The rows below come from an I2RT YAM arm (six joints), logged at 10 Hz.
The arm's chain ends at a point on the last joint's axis. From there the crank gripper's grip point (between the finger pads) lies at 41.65 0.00 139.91 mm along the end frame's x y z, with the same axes.
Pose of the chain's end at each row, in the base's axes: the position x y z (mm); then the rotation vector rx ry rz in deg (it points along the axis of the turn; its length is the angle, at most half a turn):
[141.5 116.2 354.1 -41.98 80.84 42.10]
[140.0 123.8 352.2 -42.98 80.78 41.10]
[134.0 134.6 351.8 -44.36 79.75 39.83]
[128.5 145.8 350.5 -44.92 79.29 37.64]
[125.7 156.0 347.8 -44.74 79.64 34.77]
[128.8 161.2 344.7 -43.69 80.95 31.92]
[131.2 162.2 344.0 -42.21 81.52 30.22]
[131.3 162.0 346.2 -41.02 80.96 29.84]
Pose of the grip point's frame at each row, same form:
[224.5 230.2 316.4 -41.98 80.84 42.10]
[223.5 237.1 313.2 -42.98 80.78 41.10]
[218.1 247.4 313.1 -44.36 79.75 39.83]
[215.5 256.4 311.6 -44.92 79.29 37.64]
[217.1 262.5 307.7 -44.74 79.64 34.77]
[225.1 262.5 302.5 -43.69 80.95 31.92]
[231.1 259.9 301.8 -42.21 81.52 30.22]
[233.1 258.7 306.4 -41.02 80.96 29.84]

